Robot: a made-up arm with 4 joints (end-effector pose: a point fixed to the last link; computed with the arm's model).
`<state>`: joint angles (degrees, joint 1 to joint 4).
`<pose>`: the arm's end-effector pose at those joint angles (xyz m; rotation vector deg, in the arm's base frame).
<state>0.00 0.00 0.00 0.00</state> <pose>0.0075 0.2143 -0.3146 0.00 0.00 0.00</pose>
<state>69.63 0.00 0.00 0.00</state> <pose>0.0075 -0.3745 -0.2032 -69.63 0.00 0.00</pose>
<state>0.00 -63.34 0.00 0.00</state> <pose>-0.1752 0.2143 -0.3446 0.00 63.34 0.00</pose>
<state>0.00 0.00 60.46 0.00</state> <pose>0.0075 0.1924 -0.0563 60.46 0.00 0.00</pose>
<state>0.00 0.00 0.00 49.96</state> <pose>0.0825 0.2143 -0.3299 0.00 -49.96 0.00</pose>
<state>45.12 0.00 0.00 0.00</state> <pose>0.0075 -0.1883 -0.3254 -45.12 0.00 0.00</pose>
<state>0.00 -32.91 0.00 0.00</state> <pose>-0.0834 0.2143 -0.3561 0.00 32.91 0.00</pose>
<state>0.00 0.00 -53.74 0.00</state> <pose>0.0075 0.0303 -0.4571 -53.74 0.00 0.00</pose>
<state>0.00 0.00 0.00 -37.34</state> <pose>-0.0257 0.2143 -0.2670 0.00 37.34 0.00</pose>
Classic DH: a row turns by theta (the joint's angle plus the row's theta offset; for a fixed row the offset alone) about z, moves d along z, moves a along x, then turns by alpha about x. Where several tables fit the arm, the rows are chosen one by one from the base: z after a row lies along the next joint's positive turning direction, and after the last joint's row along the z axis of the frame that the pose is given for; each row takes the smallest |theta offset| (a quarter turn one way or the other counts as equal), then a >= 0, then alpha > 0; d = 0 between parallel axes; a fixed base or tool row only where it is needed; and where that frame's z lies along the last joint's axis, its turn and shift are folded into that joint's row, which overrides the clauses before.
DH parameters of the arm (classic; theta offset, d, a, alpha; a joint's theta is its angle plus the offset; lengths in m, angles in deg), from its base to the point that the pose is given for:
base (fixed): -90 0.1645 0 90
joint 1: -90 0.1082 0.346 -90
joint 2: 0 0.0183 0.0227 -90
joint 3: 0 0.1696 0.0375 90
joint 4: -90 -0.2326 0.0539 90
tool (fixed): 180 -0.0729 0 0

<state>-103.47 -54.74 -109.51 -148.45</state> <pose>-0.2178 0.6338 0.2688 -64.33 120.43 11.02</pose>
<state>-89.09 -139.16 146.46 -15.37</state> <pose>-0.0624 0.5467 -0.0047 -56.49 -122.38 62.42</pose>
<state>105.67 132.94 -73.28 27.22</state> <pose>-0.0074 -0.0192 0.2457 52.40 136.93 -54.74</pose>
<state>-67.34 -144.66 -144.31 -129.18</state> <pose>-0.3435 0.1793 -0.1031 -135.79 15.40 33.27</pose>
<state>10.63 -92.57 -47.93 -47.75</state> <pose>-0.3381 0.0246 -0.2625 -62.04 134.09 11.49</pose>
